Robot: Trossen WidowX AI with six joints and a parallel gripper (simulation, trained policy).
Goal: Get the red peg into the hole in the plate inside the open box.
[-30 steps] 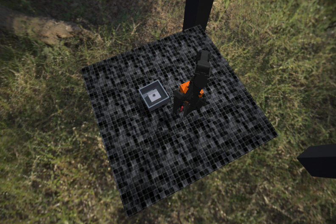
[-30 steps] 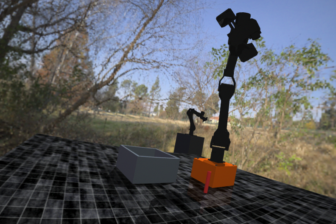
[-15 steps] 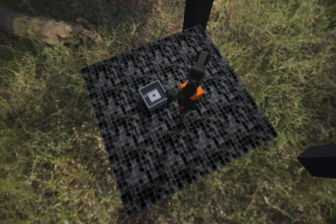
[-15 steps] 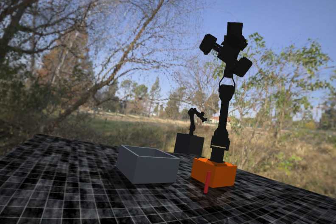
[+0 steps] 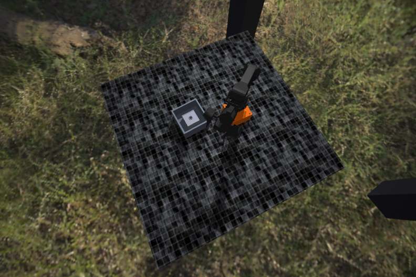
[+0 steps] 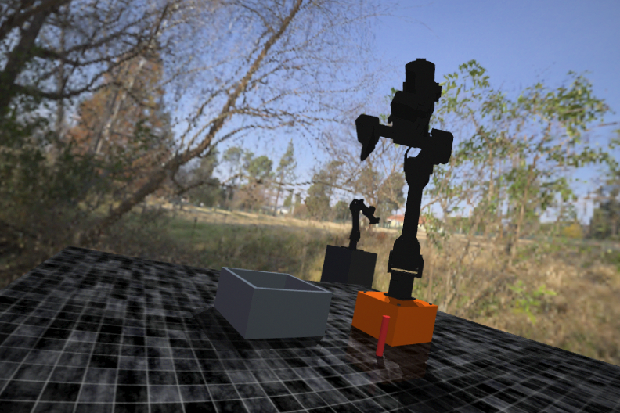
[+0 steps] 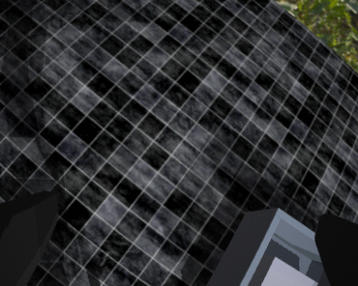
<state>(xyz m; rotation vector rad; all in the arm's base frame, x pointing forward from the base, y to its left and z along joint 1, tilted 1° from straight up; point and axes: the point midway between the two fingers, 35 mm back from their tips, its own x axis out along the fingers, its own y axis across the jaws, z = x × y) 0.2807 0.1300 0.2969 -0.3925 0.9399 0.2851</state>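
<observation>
Right now the red peg is 320 mm below my gripper tip, 120 mm behind it and 30 mm to the right of it. From my gripper tip the other things lie so: grey box (330 mm below, 250 mm to the right, 10 mm ahead).
</observation>
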